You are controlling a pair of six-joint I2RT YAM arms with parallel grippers.
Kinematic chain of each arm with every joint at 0, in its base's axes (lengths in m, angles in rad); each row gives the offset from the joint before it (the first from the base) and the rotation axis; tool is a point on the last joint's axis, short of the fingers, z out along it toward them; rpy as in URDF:
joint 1: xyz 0 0 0.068 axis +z
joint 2: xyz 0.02 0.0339 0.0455 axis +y
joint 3: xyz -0.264 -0.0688 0 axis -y
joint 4: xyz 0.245 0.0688 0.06 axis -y
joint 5: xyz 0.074 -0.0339 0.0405 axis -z
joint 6: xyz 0.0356 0 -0.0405 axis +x
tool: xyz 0 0 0 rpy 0 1.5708 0
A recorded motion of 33 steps. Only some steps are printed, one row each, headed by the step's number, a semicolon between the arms.
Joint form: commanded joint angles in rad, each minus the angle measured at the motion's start. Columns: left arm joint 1, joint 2, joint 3, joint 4, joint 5, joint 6; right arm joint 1, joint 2, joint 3, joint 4, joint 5, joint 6.
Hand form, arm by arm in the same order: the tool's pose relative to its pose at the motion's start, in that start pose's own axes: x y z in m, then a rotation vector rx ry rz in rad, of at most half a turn. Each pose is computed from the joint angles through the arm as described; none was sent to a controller.
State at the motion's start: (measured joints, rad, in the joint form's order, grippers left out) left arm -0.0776 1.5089 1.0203 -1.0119 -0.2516 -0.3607; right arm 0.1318 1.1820 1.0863 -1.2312 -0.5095 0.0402
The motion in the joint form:
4: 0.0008 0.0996 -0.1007 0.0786 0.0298 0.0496; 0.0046 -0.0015 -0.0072 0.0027 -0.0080 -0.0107
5: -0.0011 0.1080 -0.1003 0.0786 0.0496 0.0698; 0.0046 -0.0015 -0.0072 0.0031 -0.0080 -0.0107
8: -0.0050 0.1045 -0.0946 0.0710 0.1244 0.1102; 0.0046 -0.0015 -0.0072 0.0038 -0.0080 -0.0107
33: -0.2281 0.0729 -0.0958 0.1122 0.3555 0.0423; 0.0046 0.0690 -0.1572 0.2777 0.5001 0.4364
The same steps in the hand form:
4: 0.0114 -0.0091 0.0454 -0.0110 0.1217 0.0773; 0.0009 0.0003 0.0017 -0.0089 0.0051 -0.0131
5: 0.0117 -0.0107 0.0470 0.0066 0.1354 0.0999; 0.0009 0.0003 0.0017 -0.0089 0.0048 -0.0133
8: 0.0124 -0.0137 0.0445 0.0810 0.1567 0.1390; 0.0008 0.0003 0.0017 -0.0090 0.0042 -0.0137
33: 0.0378 -0.0690 0.0215 0.3298 0.1584 0.2746; -0.0134 -0.0418 0.0428 0.4730 -0.1762 0.4095

